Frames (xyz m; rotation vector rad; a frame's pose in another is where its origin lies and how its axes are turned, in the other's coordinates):
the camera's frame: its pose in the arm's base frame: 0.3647 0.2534 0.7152 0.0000 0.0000 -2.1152
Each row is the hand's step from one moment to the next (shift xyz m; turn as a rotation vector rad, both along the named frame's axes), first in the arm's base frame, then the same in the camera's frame.
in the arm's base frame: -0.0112 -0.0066 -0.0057 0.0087 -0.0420 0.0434
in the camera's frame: 0.0114 -0.0062 -0.0057 0.0314 0.0292 0.0434
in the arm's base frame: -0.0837 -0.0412 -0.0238 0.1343 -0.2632 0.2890
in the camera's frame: 0.0786 -0.0503 -0.0238 0.1556 0.2512 0.2890
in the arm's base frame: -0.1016 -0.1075 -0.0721 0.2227 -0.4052 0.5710
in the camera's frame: 0.1446 -0.0312 -0.0721 0.2313 0.4004 0.5710
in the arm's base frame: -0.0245 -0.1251 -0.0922 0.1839 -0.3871 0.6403
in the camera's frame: 0.1197 0.0438 -0.0922 0.2359 0.3578 0.6403
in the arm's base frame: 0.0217 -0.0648 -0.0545 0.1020 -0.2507 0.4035
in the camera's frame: 0.0442 0.0521 -0.0545 0.1616 0.2171 0.4035
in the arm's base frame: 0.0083 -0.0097 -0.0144 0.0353 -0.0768 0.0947
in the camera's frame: 0.0040 0.0121 -0.0144 0.0474 0.0700 0.0947
